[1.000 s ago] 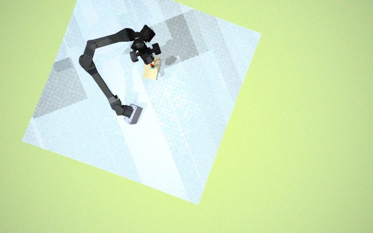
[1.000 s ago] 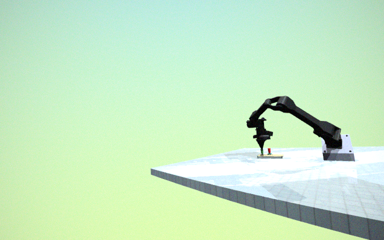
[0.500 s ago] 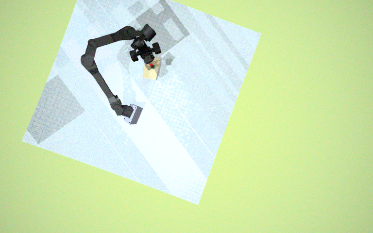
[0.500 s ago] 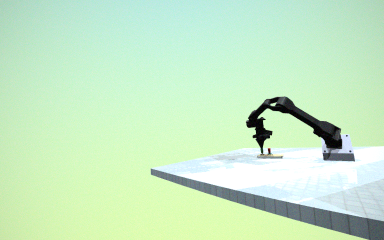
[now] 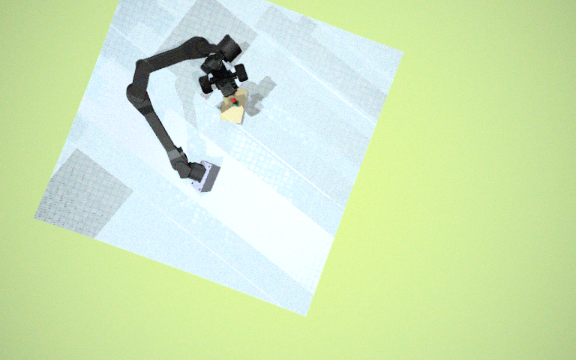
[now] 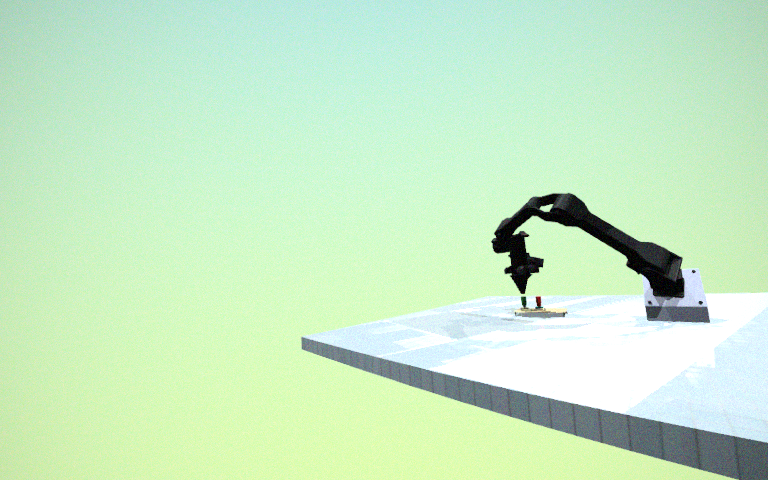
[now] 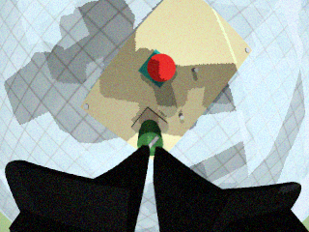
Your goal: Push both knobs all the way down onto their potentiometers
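My gripper tip is 20 mm above the green knob. The rest, counted from my gripper tip: red knob: 40 mm behind, 40 mm to the right, 30 mm below.
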